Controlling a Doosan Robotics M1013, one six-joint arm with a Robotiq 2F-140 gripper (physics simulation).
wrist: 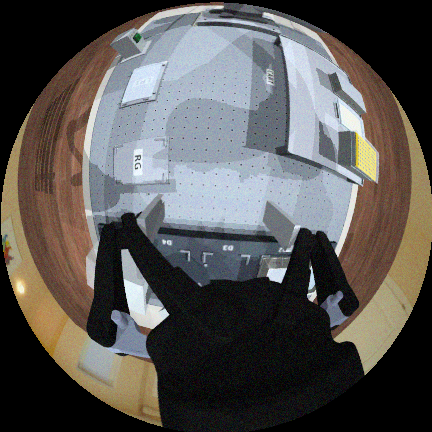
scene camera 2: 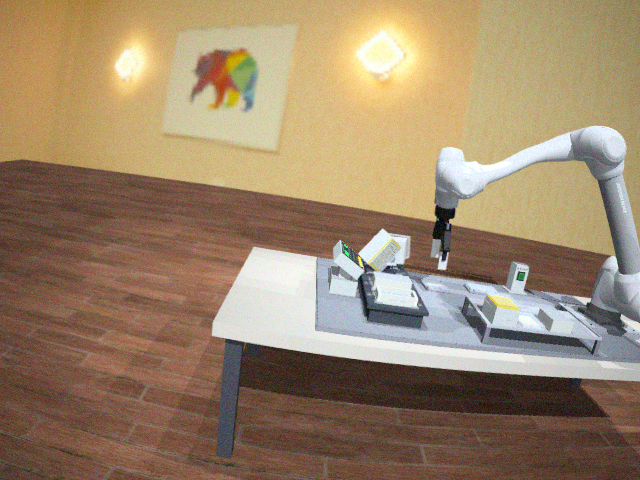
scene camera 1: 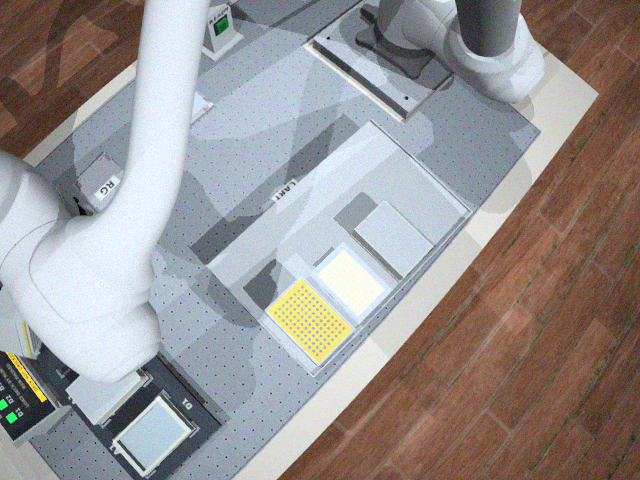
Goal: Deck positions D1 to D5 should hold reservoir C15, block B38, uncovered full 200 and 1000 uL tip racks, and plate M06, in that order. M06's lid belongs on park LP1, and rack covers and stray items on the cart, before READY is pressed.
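Seen in the pictures: gripper, fingertip midpoint: (wrist: 216, 207) (scene camera 2: 437, 262); arm's base, link origin: (scene camera 2: 602, 318) (scene camera 1: 403, 40).
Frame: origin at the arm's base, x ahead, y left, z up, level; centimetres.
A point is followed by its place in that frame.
Observation:
My gripper (scene camera 2: 439, 254) {y -9.4, x 80.2, z 12.1 cm} (wrist: 216, 207) {y -9.4, x 80.2, z 12.1 cm} is open and empty, high above the deck's edge. On the dark deck (scene camera 1: 173, 382) {y 13.5, x 91.7, z 4.0 cm} (wrist: 227, 261) {y -6.6, x 94.3, z 4.0 cm}, the reservoir (scene camera 1: 155, 434) {y 17.4, x 100.8, z 5.5 cm} sits at D1. A pale block (scene camera 1: 100, 400) {y 6.4, x 102.5, z 8.2 cm} (wrist: 274, 267) {y 2.6, x 93.6, z 7.9 cm} stands beside it at D2, partly hidden by the arm in scene camera 1. The D3 and D4 labels show in the wrist view, with bare deck near them. A white rack with a yellow band (scene camera 2: 381, 250) {y -9.5, x 102.3, z 13.6 cm} is strongly tilted against the display. Another white box (scene camera 2: 405, 246) {y -22.0, x 90.3, z 13.9 cm} shows behind it, its pose unclear. Plate M06 at D5 cannot be made out.
The cart (scene camera 1: 408, 170) {y 21.5, x 31.1, z 4.2 cm} (wrist: 302, 100) {y 8.6, x 58.3, z 4.2 cm} bears a yellow-topped rack (scene camera 1: 310, 321) {y 25.6, x 67.5, z 11.3 cm} (scene camera 2: 501, 310) {y 31.6, x 70.6, z 9.3 cm} (wrist: 366, 157) {y 23.2, x 67.8, z 11.2 cm}, a cream-topped item (scene camera 1: 351, 283) {y 26.8, x 57.0, z 5.8 cm} and a grey box (scene camera 1: 393, 238) {y 27.6, x 46.1, z 8.4 cm} (scene camera 2: 555, 320) {y 33.4, x 49.9, z 8.4 cm}. A clear lid-like piece (wrist: 144, 84) {y -26.3, x 52.5, z 0.0 cm} lies on a park near the READY box (scene camera 1: 219, 31) {y -31.8, x 30.6, z 5.6 cm} (scene camera 2: 517, 277) {y -31.9, x 30.7, z 5.6 cm} (wrist: 131, 44). The RG nest (wrist: 137, 161) {y -26.5, x 73.1, z -1.0 cm} and display (scene camera 1: 23, 397) {y -4.4, x 112.1, z 10.2 cm} (scene camera 2: 347, 260) {y 1.0, x 115.6, z 10.9 cm} also show.

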